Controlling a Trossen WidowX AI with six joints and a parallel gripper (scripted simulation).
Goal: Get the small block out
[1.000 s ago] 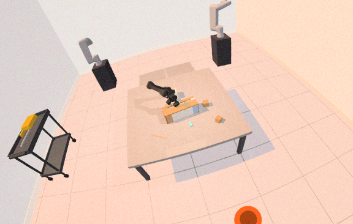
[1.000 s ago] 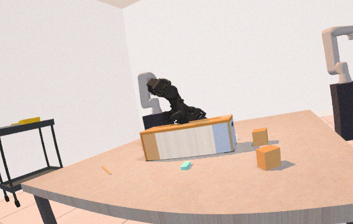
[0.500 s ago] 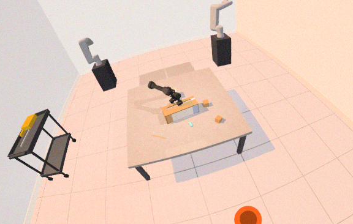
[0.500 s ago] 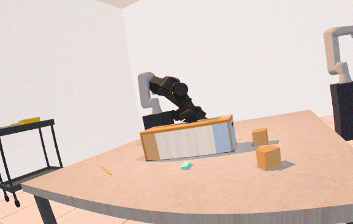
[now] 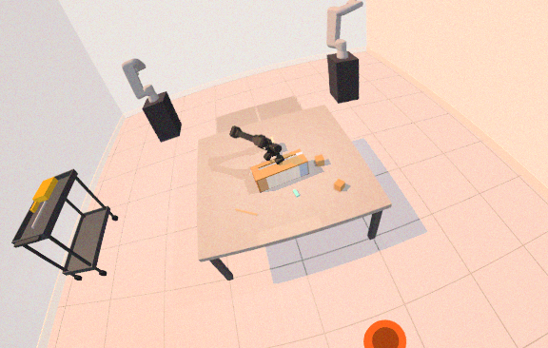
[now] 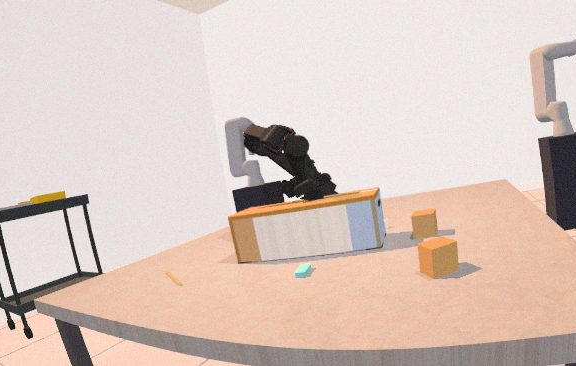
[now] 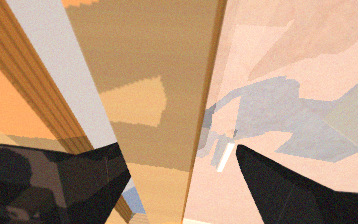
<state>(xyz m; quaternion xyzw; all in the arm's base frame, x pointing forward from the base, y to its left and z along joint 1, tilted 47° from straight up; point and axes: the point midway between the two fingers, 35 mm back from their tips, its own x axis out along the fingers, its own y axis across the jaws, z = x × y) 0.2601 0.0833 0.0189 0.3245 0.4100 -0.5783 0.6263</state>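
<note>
The long orange box lies 4 cm ahead of my gripper tip, 3 cm to the right of it and 2 cm below it. Also, from my gripper tip: teal eraser 27 cm ahead, 8 cm below, 3 cm to the left; thin orange stick 33 cm to the right, 32 cm ahead, 8 cm below; tan block 5 cm ahead, 3 cm to the left.
</note>
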